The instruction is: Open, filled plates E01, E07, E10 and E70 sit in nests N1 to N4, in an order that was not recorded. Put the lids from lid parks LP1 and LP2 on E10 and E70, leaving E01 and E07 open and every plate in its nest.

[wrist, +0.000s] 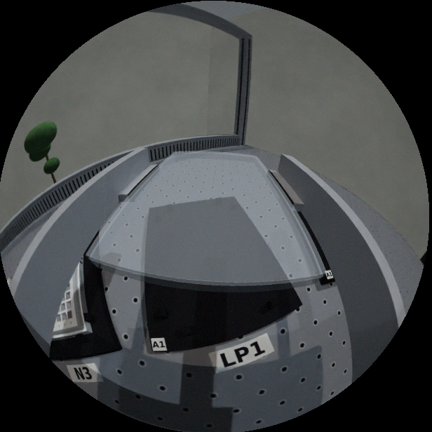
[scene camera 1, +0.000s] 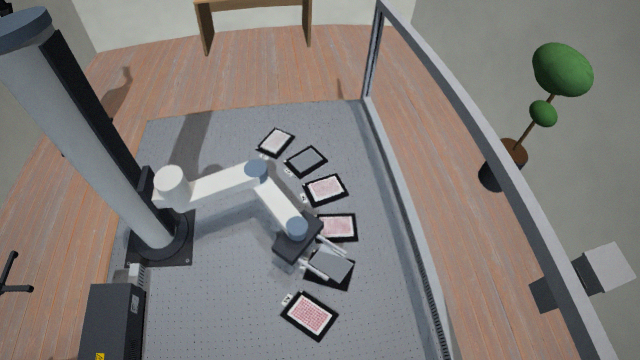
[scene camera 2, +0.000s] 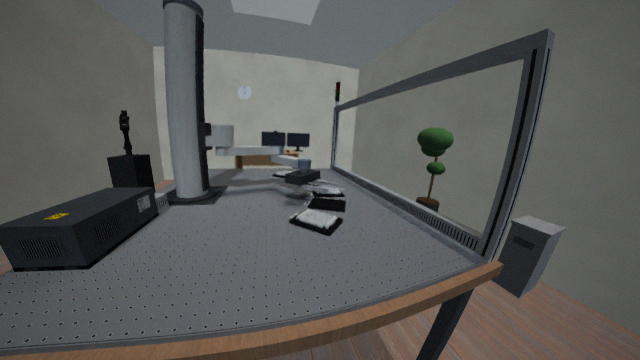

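My gripper is shut on a flat grey see-through lid, held level and turned slightly above lid park LP1. The black base of LP1 shows bare below it. An open plate sits in the nest nearest scene camera 2. Another open plate sits in N3, on the other side of LP1. Beyond it are an open plate, lid park LP2 with a grey lid, and a far open plate. Plate names are not readable.
The arm column and a dark controller box stand on the left of the perforated table. A framed guard panel runs along the right edge, beyond the nests.
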